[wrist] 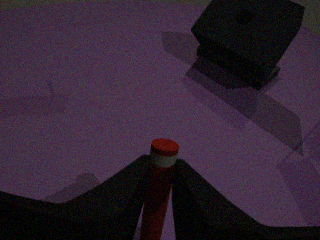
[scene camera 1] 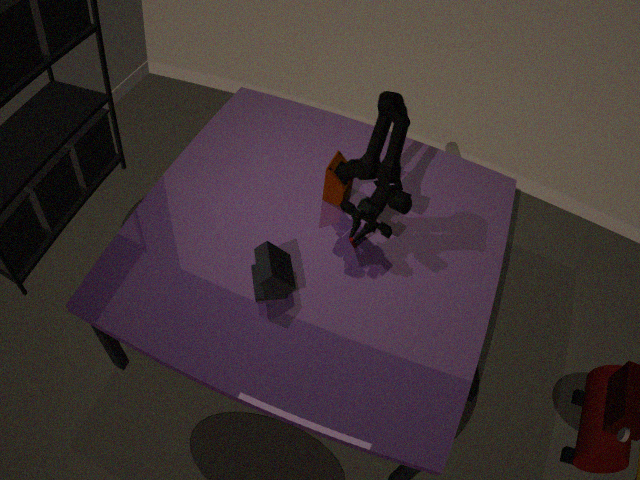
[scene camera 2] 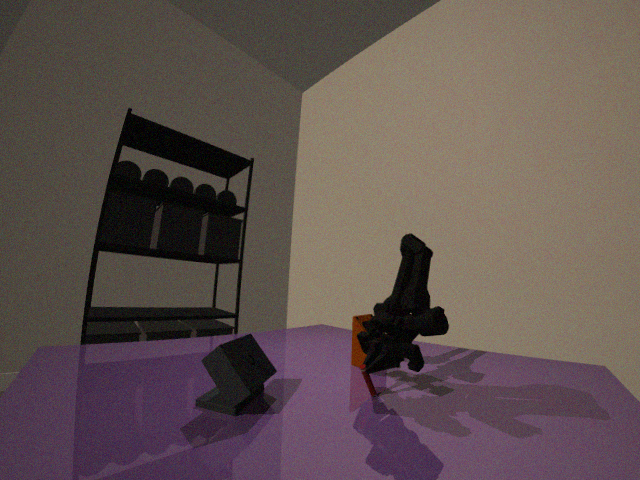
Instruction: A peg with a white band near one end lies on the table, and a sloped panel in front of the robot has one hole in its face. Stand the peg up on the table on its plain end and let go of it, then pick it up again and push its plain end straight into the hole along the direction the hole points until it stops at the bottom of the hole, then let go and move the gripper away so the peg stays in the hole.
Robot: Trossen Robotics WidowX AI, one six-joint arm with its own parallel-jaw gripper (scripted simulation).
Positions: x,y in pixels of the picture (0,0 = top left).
Scene:
My gripper (scene camera 2: pixel 364 371) holds a red peg.

